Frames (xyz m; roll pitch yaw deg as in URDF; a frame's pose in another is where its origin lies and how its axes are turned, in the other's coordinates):
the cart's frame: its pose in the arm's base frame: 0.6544 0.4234 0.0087 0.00 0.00 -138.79
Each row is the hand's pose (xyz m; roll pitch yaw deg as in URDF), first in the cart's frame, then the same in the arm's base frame.
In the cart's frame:
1: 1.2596 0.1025 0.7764 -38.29 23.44 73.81
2: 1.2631 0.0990 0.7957 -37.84 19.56 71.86
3: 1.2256 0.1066 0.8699 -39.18 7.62 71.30
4: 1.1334 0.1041 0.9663 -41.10 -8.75 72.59
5: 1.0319 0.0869 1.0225 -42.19 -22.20 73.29
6: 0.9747 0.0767 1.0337 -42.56 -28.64 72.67
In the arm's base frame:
1: -0.2257 -0.4836 0.7851 -38.29 23.44 -64.98
2: -0.2306 -0.4832 0.8044 -37.84 19.56 -66.93
3: -0.1974 -0.4642 0.8786 -39.18 7.62 -67.49
4: -0.1297 -0.4016 0.9750 -41.10 -8.75 -66.20
5: -0.0646 -0.3218 1.0312 -42.19 -22.20 -65.50
6: -0.0283 -0.2765 1.0424 -42.56 -28.64 -66.12

